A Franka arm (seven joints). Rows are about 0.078 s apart.
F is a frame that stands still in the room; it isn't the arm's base.
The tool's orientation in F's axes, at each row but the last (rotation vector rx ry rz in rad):
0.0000, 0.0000, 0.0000
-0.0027, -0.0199, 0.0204
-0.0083, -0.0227, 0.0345
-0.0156, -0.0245, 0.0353
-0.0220, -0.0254, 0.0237
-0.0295, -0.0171, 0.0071
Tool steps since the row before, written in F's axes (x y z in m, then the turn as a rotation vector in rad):
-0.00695, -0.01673, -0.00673, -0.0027, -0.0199, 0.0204
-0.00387, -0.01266, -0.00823, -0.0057, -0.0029, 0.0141
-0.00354, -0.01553, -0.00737, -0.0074, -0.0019, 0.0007
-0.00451, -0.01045, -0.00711, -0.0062, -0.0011, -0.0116
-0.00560, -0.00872, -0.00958, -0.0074, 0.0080, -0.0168
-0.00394, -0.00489, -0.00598, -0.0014, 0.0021, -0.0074
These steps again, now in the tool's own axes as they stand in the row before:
-0.00695, -0.01673, -0.00673, -0.0027, -0.0199, 0.0204
-0.00429, -0.01255, -0.00818, -0.0055, -0.0028, 0.0142
-0.00424, -0.01533, -0.00741, -0.0074, -0.0017, 0.0009
-0.00505, -0.01017, -0.00715, -0.0065, -0.0007, -0.0115
-0.00605, -0.00837, -0.00962, -0.0076, 0.0085, -0.0164
-0.00408, -0.00468, -0.00605, -0.0015, 0.0023, -0.0073

